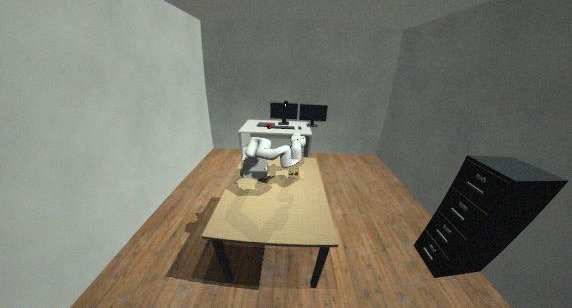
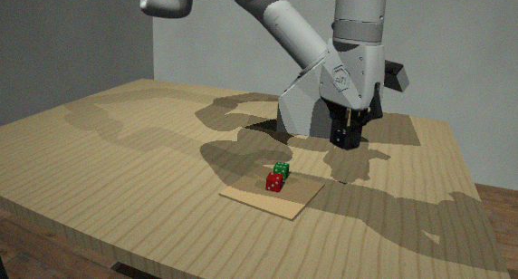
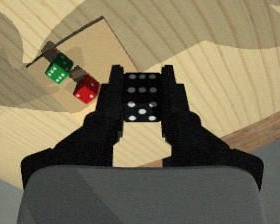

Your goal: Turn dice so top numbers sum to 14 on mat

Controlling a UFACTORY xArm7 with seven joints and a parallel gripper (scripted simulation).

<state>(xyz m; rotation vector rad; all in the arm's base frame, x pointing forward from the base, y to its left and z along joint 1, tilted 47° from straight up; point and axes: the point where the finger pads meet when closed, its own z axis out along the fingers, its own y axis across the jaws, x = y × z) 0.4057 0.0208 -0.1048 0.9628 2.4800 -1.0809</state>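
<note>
Right now my hand is 10 mm short of the red die, 110 mm to the left of it and 100 mm above it. Round my hand: green die (40 mm behind, 110 mm to the right, 100 mm below); black die (10 mm below); tan mat (10 mm ahead, 110 mm to the right, 120 mm below).
</note>
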